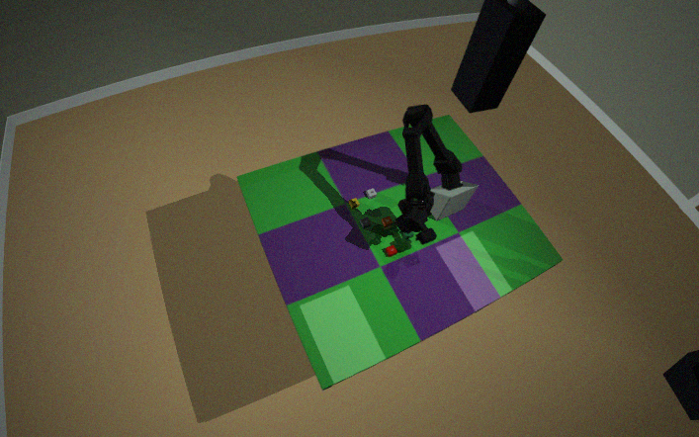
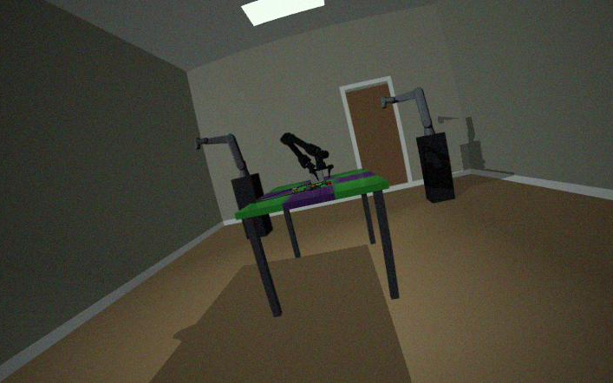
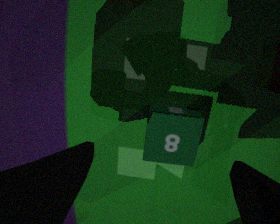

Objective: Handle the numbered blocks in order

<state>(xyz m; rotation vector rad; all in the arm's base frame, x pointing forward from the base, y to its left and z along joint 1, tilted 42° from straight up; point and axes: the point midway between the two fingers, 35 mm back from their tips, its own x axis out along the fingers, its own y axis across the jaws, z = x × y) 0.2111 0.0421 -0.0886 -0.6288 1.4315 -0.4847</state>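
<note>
My gripper tip is 160 mm short of the yellow block, 200 mm to the left of it and 20 mm above it. The rest, counted from my gripper tip: grey block: 150 mm ahead, 100 mm to the right, 20 mm below; white block: 70 mm ahead, 220 mm to the right, 20 mm below; red block: 100 mm ahead, 40 mm to the left, 20 mm below.
</note>
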